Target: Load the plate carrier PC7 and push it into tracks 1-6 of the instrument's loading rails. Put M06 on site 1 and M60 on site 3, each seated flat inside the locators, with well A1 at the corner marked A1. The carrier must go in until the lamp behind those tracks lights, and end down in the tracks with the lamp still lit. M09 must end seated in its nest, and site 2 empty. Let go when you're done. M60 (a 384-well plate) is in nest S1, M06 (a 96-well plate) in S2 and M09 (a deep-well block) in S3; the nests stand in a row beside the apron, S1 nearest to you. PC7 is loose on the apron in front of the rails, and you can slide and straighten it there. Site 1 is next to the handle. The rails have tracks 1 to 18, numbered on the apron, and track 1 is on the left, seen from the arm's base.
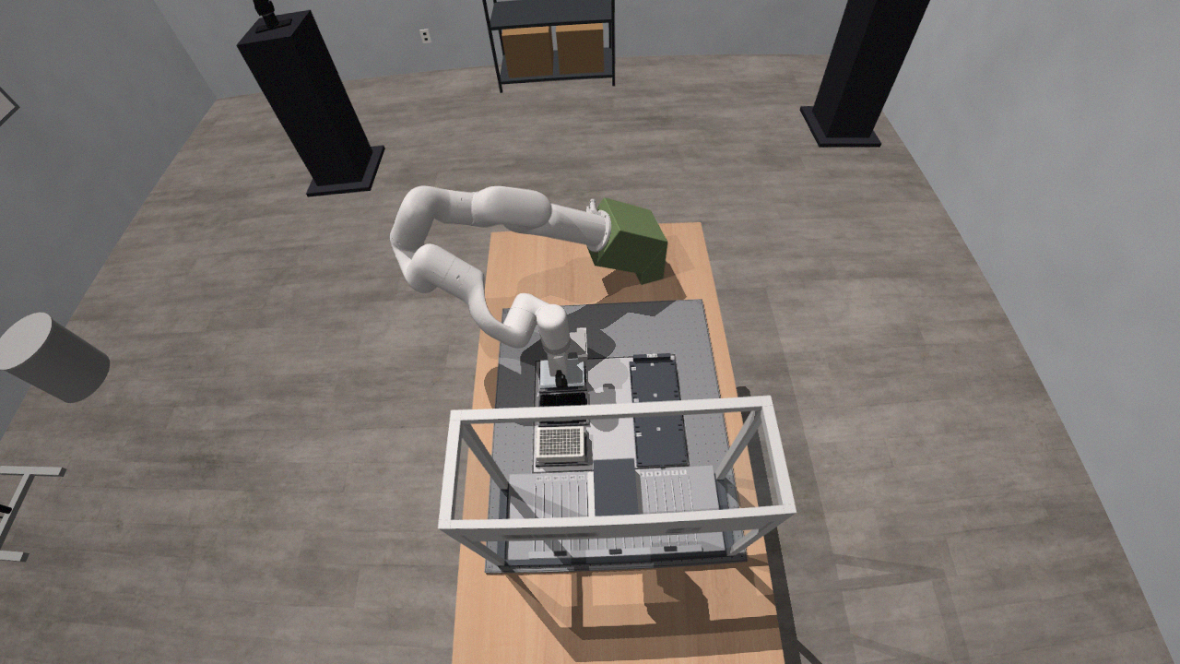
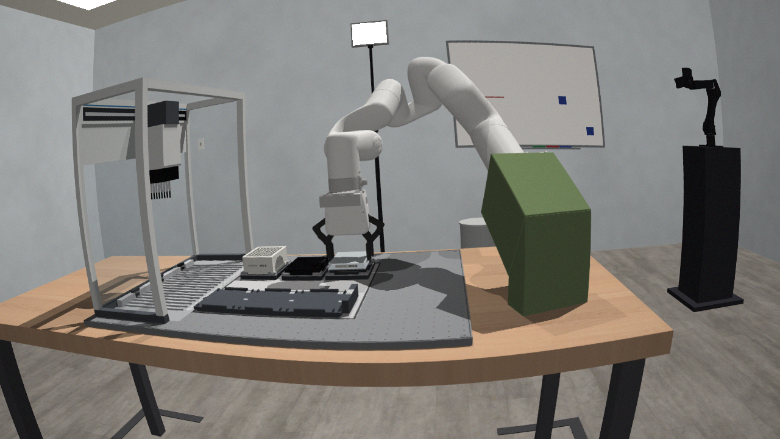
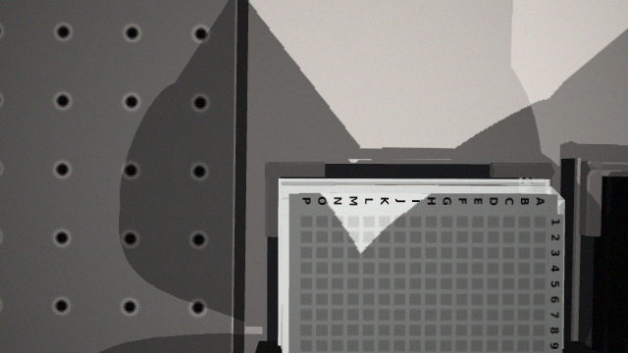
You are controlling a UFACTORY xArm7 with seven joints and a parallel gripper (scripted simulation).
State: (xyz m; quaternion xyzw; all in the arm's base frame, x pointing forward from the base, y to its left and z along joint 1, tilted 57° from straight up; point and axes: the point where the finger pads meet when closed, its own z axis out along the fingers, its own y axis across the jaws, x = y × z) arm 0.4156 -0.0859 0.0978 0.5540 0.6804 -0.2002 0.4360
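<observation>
Now: hand 3 cm above the nest S1. Round my hand: 384-well plate M60: 1 cm below; nest S2: 11 cm ahead, 3 cm below; black 96-well plate M06: 11 cm ahead, 2 cm below.
</observation>
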